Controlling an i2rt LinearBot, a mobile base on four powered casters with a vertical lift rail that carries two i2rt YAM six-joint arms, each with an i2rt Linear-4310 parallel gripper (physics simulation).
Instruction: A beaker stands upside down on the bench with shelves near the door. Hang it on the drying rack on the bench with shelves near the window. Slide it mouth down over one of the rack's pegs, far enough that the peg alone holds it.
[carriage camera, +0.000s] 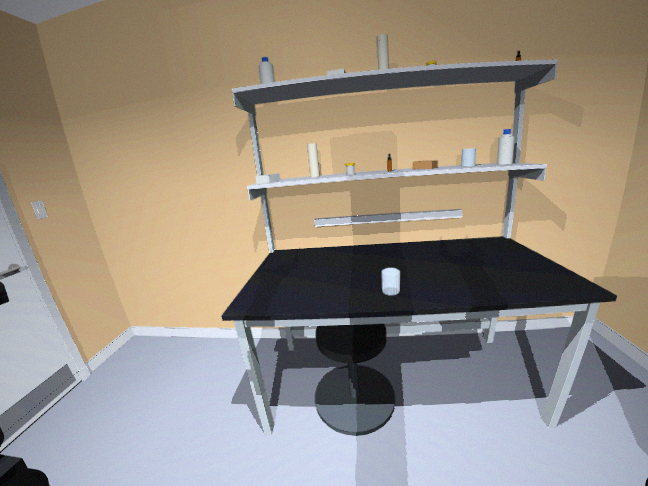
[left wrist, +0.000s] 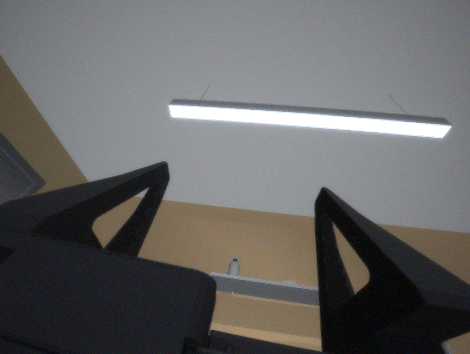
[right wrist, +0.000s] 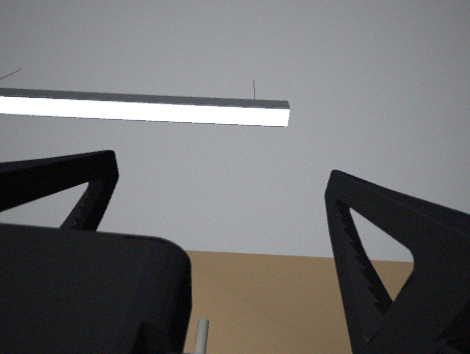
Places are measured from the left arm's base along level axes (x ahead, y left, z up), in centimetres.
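Where they show: left gripper, between the fingertips: (left wrist: 241, 182); right gripper, between the fingertips: (right wrist: 222, 172).
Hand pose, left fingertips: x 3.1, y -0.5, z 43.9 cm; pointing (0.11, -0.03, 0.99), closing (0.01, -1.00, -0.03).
Observation:
After its pixels a point has its place.
A clear, pale beaker (carriage camera: 390, 281) {x 85.3, y -50.6, z -6.1 cm} stands on the black top of the bench with shelves (carriage camera: 324, 282) {x 100.7, y -23.1, z -12.3 cm}, near its front edge and a little left of the middle in the carriage camera. Its closed end looks to be on top. My left gripper (left wrist: 241, 182) {x 3.1, y -0.5, z 43.9 cm} is open and empty, tilted up toward the ceiling, far from the beaker. My right gripper (right wrist: 222, 172) {x 2.3, y -64.2, z 44.0 cm} is open and empty, also tilted up toward the ceiling. The drying rack and the window do not show in these views.
A black round stool (carriage camera: 350, 342) {x 91.7, y -33.2, z -40.2 cm} stands partly under the bench's front edge. Two shelves (carriage camera: 397, 176) {x 119.1, y -61.6, z 31.7 cm} (carriage camera: 418, 78) {x 131.3, y -76.0, z 77.2 cm} above the bench carry bottles and jars. A white door (carriage camera: 28, 334) {x 98.7, y 161.8, z -37.1 cm} is at the left. A ceiling lamp (left wrist: 310, 119) {x 37.2, y -24.5, z 119.2 cm} (right wrist: 150, 111) {x 36.8, y -36.9, z 119.2 cm} hangs overhead.

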